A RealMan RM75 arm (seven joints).
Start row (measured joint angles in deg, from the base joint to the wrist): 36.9, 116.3, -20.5, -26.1, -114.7, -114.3, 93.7
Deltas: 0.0, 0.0, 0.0, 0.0, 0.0, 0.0, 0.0; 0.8, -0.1, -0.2, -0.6, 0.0, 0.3, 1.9; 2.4, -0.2, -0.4, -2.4, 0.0, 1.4, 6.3; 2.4, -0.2, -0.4, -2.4, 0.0, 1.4, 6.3; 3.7, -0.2, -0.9, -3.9, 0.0, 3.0, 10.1; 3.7, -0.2, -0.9, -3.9, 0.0, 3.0, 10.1; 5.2, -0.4, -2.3, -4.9, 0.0, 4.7, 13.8; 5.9, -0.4, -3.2, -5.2, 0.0, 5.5, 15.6; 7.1, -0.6, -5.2, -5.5, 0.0, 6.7, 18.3; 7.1, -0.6, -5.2, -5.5, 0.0, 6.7, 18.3
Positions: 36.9, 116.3, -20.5, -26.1, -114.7, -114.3, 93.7; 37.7, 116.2, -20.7, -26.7, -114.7, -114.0, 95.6; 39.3, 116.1, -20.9, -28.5, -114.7, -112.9, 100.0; 39.3, 116.1, -20.9, -28.5, -114.7, -112.9, 100.0; 40.6, 116.1, -21.4, -30.0, -114.7, -111.3, 103.8; 40.6, 116.1, -21.4, -30.0, -114.7, -111.3, 103.8; 42.1, 115.9, -22.8, -31.0, -114.7, -109.6, 107.5; 42.8, 115.9, -23.7, -31.3, -114.7, -108.8, 109.3; 44.0, 115.7, -25.7, -31.6, -114.7, -107.6, 112.0; 44.0, 115.7, -25.7, -31.6, -114.7, -107.6, 112.0
